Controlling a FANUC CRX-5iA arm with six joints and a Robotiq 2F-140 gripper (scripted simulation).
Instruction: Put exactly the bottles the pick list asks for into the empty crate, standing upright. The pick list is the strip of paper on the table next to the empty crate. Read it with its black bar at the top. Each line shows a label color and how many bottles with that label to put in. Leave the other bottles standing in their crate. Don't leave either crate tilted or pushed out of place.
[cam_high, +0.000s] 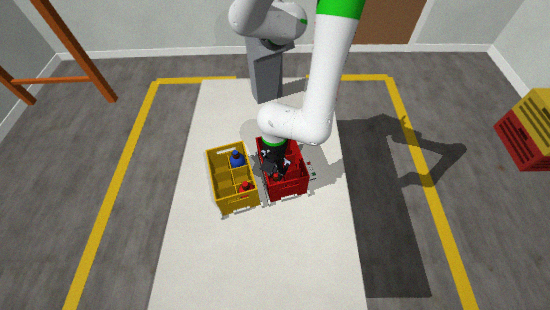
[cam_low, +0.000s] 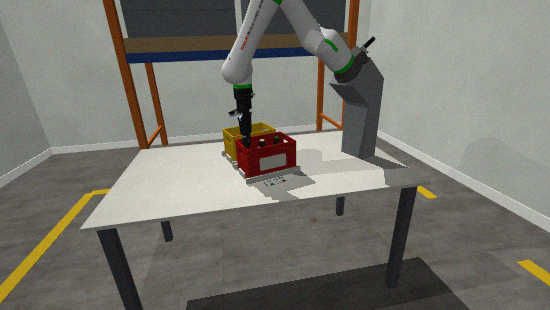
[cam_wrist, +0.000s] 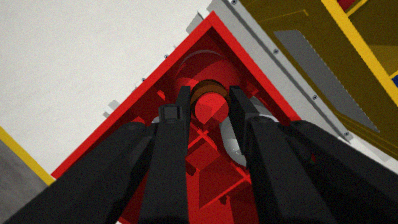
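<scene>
Now: hand 80 mm above the red-labelled bottle. Also, from my hand: white-capped bottle: 90 mm below, 80 mm behind, 40 mm to the right; green-label bottle: 150 mm behind, 90 mm to the right, 90 mm below; red crate: 100 mm below, 100 mm behind.
</scene>
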